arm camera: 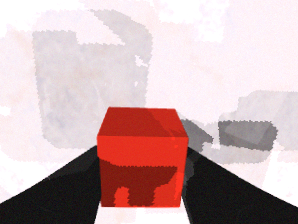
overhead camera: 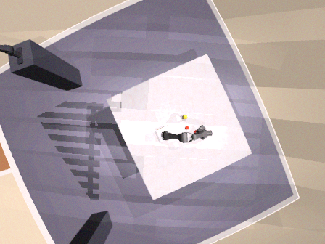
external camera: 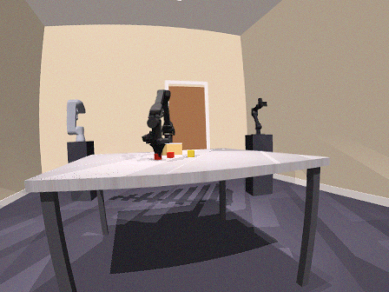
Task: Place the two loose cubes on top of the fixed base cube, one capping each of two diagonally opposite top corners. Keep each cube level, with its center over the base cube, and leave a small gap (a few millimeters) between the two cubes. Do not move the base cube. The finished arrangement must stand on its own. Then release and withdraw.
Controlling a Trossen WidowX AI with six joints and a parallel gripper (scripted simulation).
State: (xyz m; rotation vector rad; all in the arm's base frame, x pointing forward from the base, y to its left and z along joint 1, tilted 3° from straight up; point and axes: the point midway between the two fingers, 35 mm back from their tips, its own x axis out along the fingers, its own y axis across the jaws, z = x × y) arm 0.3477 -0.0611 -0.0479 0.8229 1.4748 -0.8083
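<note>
Right now my gripper tip is 20 cm to the right of the yellow cube and 8 cm past it.
</note>
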